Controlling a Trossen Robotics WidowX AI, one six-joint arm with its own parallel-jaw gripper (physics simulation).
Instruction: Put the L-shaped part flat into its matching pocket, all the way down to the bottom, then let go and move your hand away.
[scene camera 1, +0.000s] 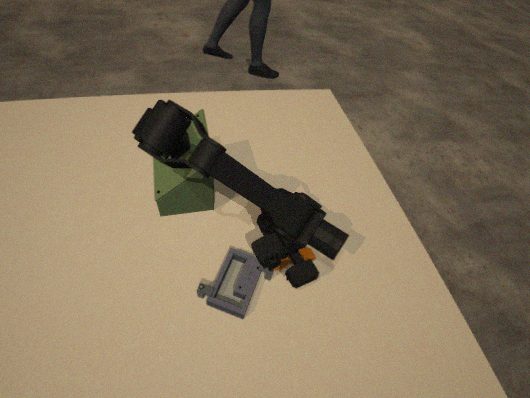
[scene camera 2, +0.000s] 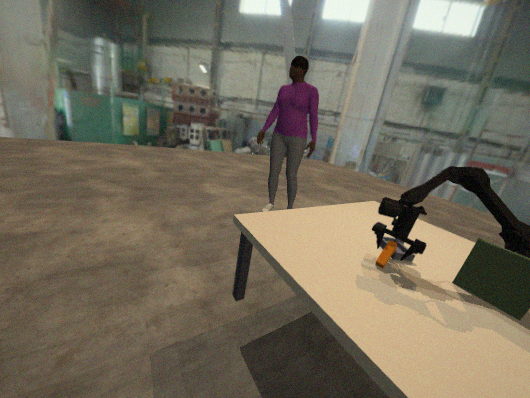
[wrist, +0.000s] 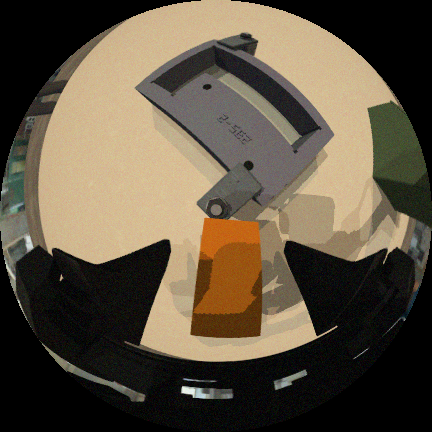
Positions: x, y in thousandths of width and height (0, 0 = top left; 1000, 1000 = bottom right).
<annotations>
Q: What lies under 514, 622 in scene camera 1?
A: The gripper.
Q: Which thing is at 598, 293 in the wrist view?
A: A grey pocket fixture.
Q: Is the gripper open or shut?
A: Open.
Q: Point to the gripper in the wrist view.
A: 531, 573
</annotations>
